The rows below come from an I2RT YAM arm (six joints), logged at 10 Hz.
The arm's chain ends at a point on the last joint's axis. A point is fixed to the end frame.
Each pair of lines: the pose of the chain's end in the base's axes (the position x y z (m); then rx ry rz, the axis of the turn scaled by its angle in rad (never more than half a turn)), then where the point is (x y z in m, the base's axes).
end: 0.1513 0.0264 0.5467 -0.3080 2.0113 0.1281
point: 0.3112 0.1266 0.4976
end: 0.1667 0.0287 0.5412 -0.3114 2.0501 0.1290
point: 0.3246 0.1286 0.4854
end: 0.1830 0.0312 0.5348 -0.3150 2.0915 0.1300
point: 0.3385 0.1308 0.4719
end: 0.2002 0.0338 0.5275 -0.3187 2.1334 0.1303
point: 0.3529 0.1329 0.4576
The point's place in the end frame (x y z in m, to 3 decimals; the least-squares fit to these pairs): -0.039 0.055 0.183
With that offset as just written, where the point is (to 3 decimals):
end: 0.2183 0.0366 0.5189 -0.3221 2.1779 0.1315
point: 0.368 0.135 0.442
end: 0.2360 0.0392 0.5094 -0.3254 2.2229 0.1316
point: 0.382 0.137 0.425
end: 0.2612 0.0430 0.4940 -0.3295 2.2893 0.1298
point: 0.401 0.140 0.399
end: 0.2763 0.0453 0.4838 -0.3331 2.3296 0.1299
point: 0.413 0.141 0.383
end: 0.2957 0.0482 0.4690 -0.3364 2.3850 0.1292
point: 0.426 0.143 0.360
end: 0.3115 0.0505 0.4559 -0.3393 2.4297 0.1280
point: 0.437 0.144 0.340
